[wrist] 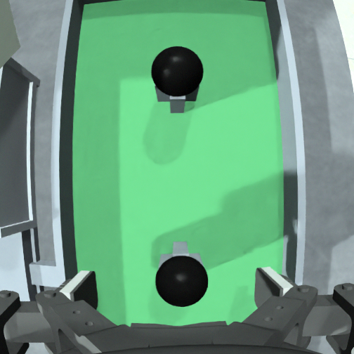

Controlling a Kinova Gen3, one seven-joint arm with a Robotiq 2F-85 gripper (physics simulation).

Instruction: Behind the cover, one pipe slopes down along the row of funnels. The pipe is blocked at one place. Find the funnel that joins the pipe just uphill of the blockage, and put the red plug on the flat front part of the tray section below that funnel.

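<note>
My gripper [175, 288] is open, its two fingertips wide apart near the bottom of the wrist view. A black ball [181, 281] on a small grey base shows between the fingertips in the picture; whether it is level with them I cannot tell. Neither finger touches it. A second black ball [177, 71] on a similar base stands farther up. Both are over a green-floored tray [100, 165]. Part of a grey walled compartment [14, 150] shows at the left edge; whether it is a tray section below a funnel I cannot tell. The red plug, the funnels and the pipe do not show.
The green tray has raised pale side walls [295, 150]. A grey surface [325, 110] lies to its right. A grey-green panel [7, 35] cuts across the upper left corner. A pale bracket [45, 275] stands beside the tray's left wall.
</note>
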